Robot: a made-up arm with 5 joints.
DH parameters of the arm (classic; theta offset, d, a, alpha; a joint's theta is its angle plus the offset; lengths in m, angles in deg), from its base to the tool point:
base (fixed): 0 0.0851 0 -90
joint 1: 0 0.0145 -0.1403 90
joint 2: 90 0.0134 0.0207 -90
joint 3: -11.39 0 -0.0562 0
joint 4: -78.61 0.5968 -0.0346 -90
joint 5: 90 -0.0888 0.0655 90
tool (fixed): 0 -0.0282 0 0
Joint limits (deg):
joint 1: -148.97..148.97
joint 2: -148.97..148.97
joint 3: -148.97..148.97
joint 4: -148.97..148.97
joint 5: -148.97..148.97
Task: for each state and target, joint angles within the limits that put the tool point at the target. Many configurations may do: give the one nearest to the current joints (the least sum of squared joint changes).
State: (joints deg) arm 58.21 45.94 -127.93 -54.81 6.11
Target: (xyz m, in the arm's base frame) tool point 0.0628 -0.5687 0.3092
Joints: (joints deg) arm 80.46 96.41 -135.14 -56.05 46.09
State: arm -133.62 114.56 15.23 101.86 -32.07
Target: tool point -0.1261 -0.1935 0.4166
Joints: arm -99.76 148.97 -17.50 96.77 -27.81
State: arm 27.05 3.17 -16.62 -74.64 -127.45
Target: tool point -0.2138 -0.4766 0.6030
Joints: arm 74.29 41.07 -0.15 -62.70 -147.00
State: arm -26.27 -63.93 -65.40 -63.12 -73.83
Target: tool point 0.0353 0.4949 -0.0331
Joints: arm 30.08 -107.04 -57.13 -79.38 -34.06
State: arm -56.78 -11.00 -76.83 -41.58 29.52
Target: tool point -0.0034 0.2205 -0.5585
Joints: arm -79.57 -13.97 -63.15 -41.20 -6.82
